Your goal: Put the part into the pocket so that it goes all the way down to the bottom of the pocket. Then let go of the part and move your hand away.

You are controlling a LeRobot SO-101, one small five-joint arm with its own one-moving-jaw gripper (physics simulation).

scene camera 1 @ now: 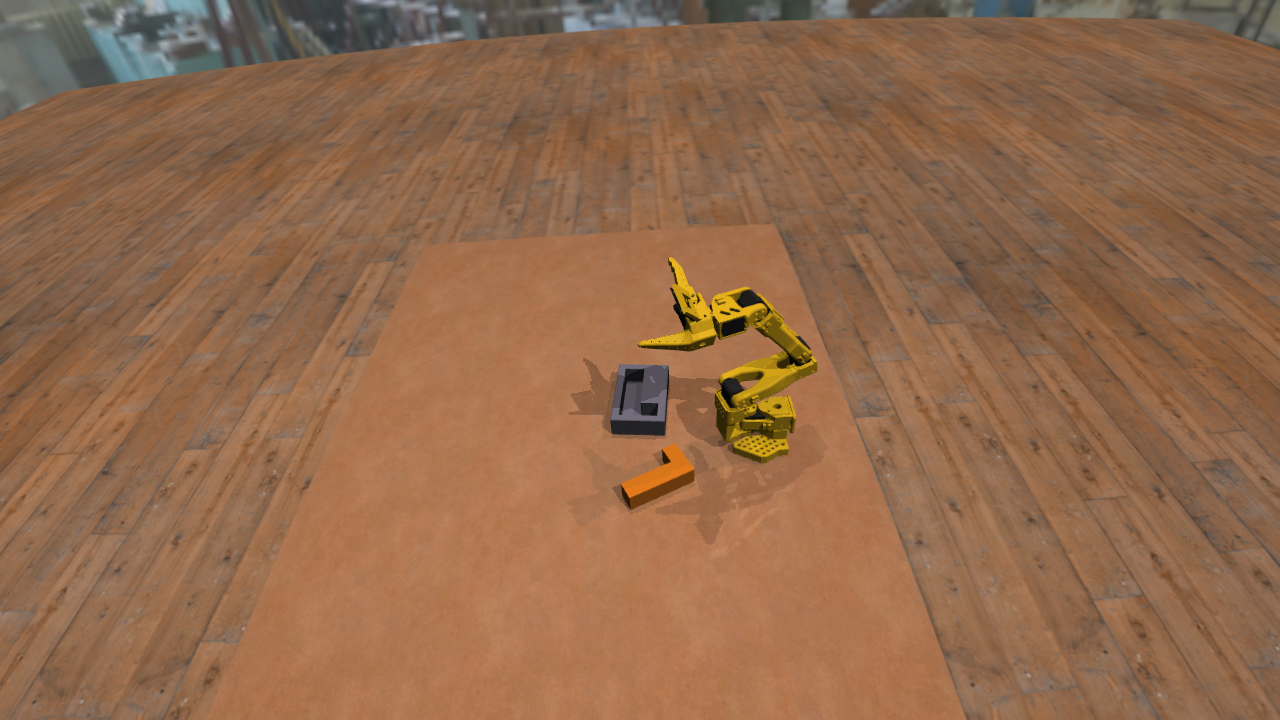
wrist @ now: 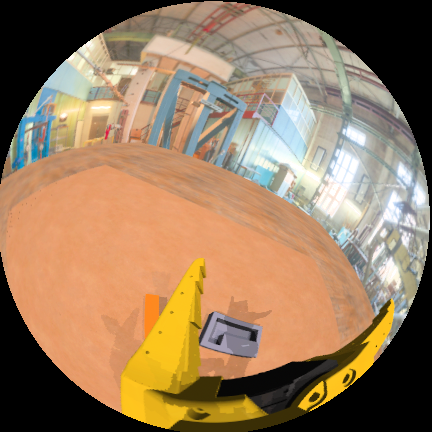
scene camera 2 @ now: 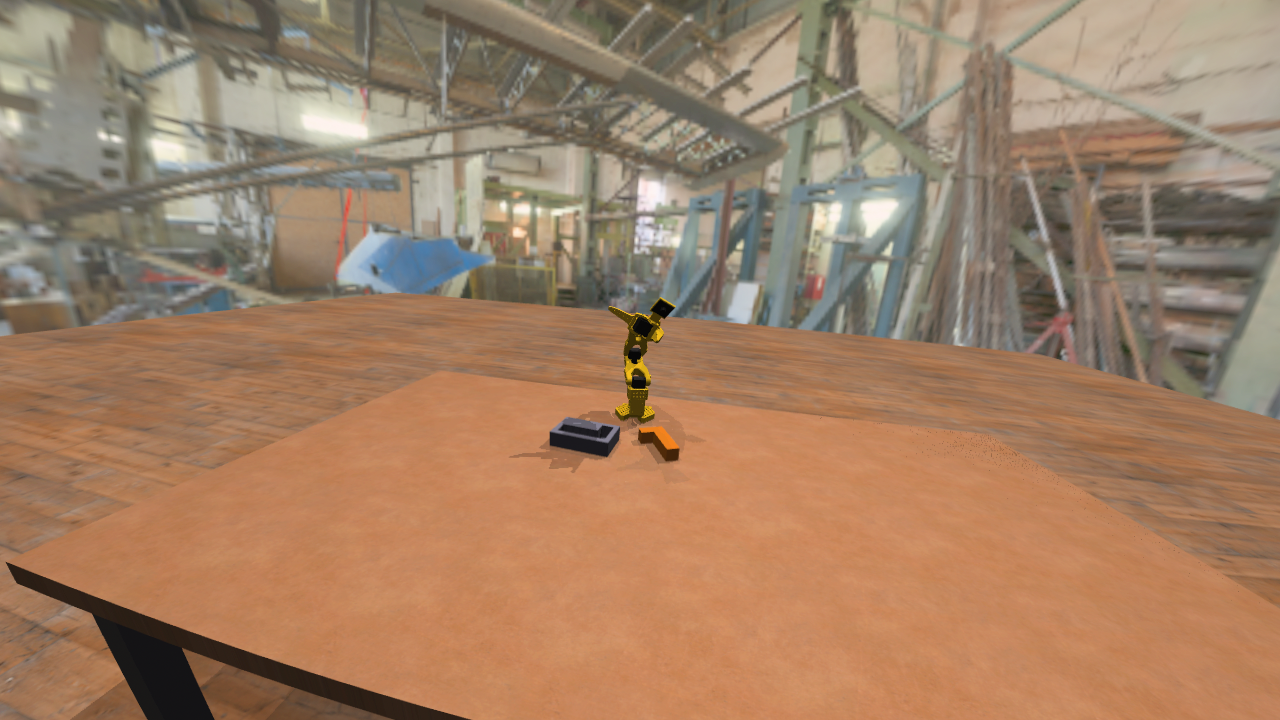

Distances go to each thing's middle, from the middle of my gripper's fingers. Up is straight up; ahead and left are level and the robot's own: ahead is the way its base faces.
Right now the orange part (scene camera 1: pixel 677 472) is 50 mm ahead of my hand, 90 mm to the left of it and 270 mm below it. Also, from my hand: grey pocket block (scene camera 1: pixel 639 407): 70 mm ahead, 80 mm to the right, 270 mm below.
